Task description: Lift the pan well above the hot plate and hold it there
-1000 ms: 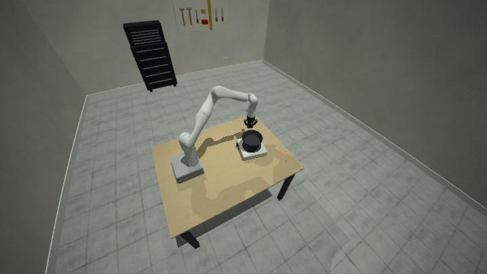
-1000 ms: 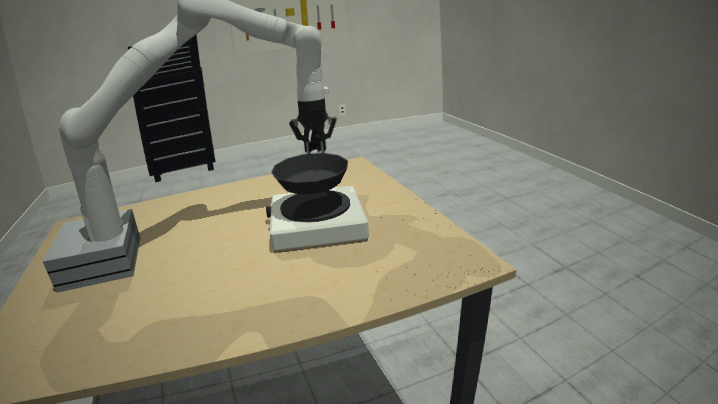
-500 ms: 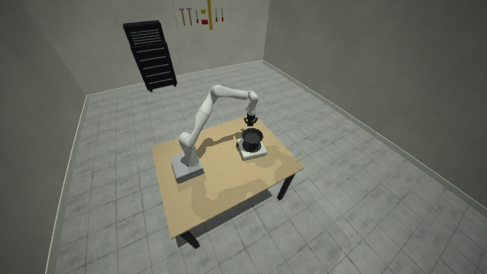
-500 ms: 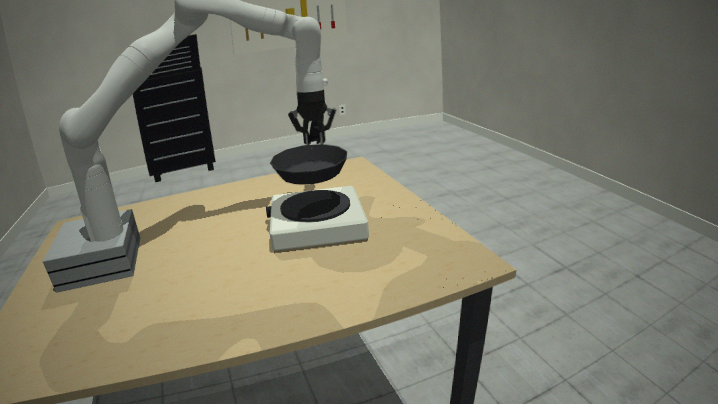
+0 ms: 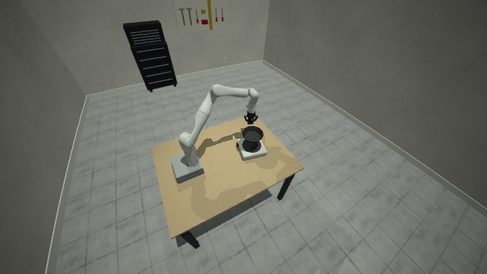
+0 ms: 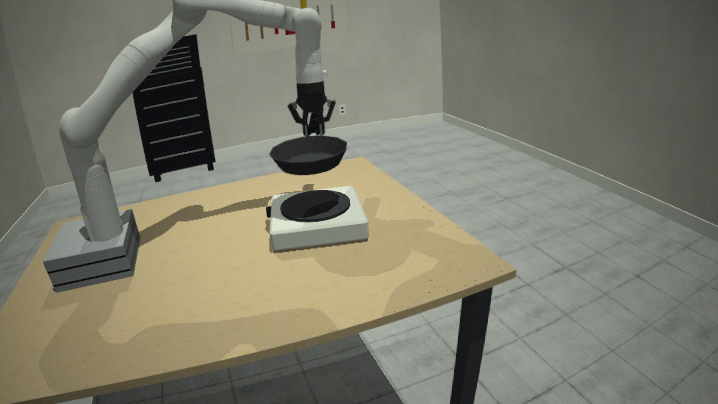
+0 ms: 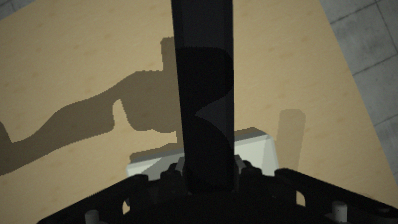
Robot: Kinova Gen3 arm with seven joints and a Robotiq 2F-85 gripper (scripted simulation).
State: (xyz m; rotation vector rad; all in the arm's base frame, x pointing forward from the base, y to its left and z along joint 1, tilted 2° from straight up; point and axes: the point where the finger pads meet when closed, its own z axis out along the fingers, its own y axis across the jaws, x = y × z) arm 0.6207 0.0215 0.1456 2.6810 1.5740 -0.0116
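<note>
The black pan is 70 mm to the right of my hand, 40 mm behind it and 20 mm below it. Round my hand: white hot plate 200 mm below, 120 mm to the right, 80 mm behind.
</note>
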